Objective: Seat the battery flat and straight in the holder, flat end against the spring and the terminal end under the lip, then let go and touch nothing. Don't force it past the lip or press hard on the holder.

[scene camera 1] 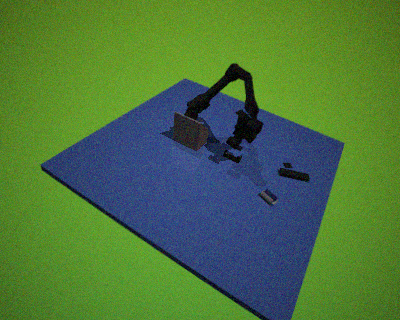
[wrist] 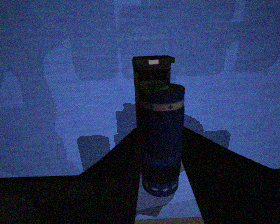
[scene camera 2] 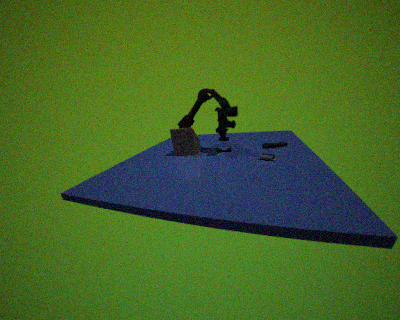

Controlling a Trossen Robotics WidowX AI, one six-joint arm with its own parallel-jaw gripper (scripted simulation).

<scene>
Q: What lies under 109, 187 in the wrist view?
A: My gripper.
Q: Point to a battery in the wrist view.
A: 161, 109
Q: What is my gripper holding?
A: A battery.
</scene>
